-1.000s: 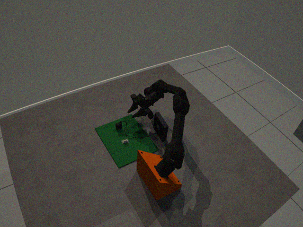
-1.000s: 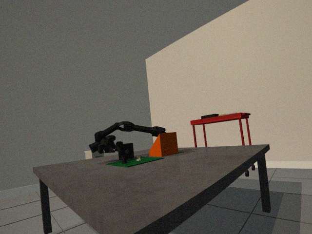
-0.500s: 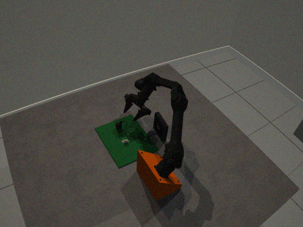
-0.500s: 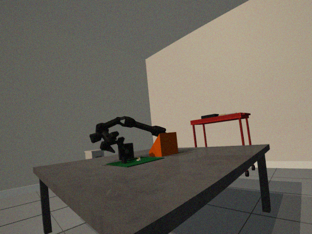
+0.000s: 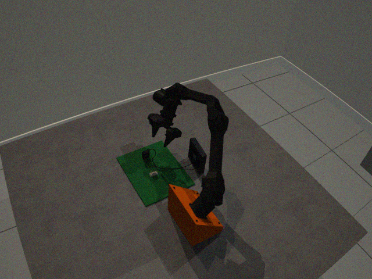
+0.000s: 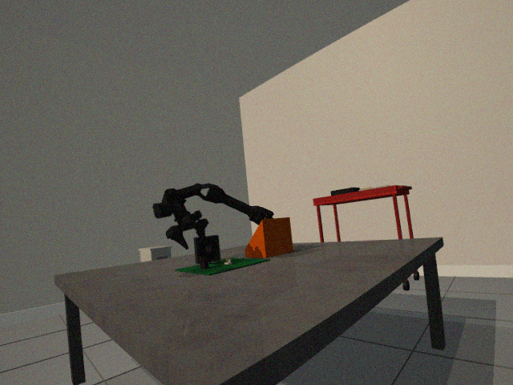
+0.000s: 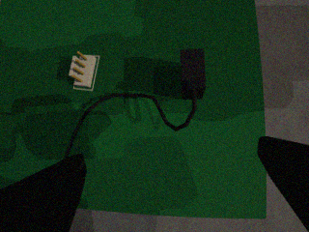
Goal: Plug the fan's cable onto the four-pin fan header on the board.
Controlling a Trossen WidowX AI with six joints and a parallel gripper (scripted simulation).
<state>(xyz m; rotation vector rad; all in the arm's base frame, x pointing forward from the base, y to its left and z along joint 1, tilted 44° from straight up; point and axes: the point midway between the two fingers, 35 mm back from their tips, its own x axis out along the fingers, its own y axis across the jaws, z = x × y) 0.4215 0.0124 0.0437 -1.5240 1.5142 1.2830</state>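
My gripper tip is 7 cm above the black plug and 6 cm to the right of it. The rest, counted from my gripper tip: white-framed fan header (10 cm behind, 9 cm below, 6 cm to the left); green board (10 cm below, 8 cm behind, 5 cm to the left); black fan (13 cm to the right, 11 cm behind, 3 cm below).
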